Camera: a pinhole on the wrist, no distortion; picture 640 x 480 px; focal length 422.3 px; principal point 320.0 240.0 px. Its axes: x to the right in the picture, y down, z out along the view. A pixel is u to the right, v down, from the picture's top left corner.
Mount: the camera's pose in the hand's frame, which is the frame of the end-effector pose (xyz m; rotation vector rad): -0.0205 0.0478 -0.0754 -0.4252 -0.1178 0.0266
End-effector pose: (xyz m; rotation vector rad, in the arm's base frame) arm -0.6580 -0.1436 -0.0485 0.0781 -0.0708 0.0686
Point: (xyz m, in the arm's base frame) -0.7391 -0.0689 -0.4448
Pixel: behind the camera
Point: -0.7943 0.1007 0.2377
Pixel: 291.5 302.5
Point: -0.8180 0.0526 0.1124
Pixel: 204.9 327.5
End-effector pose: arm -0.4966 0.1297 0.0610 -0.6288 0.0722 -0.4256
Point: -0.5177 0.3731 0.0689
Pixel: 206.5 270.7
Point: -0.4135 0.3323 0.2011
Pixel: 402.1 118.0
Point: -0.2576 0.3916 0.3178
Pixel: 512.1 121.9
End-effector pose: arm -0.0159 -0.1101 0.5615 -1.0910 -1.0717 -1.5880
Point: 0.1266 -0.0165 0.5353
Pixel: 259.9 204.8
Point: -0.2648 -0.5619 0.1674
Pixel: behind the camera
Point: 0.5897 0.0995 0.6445
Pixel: 324.1 454.1
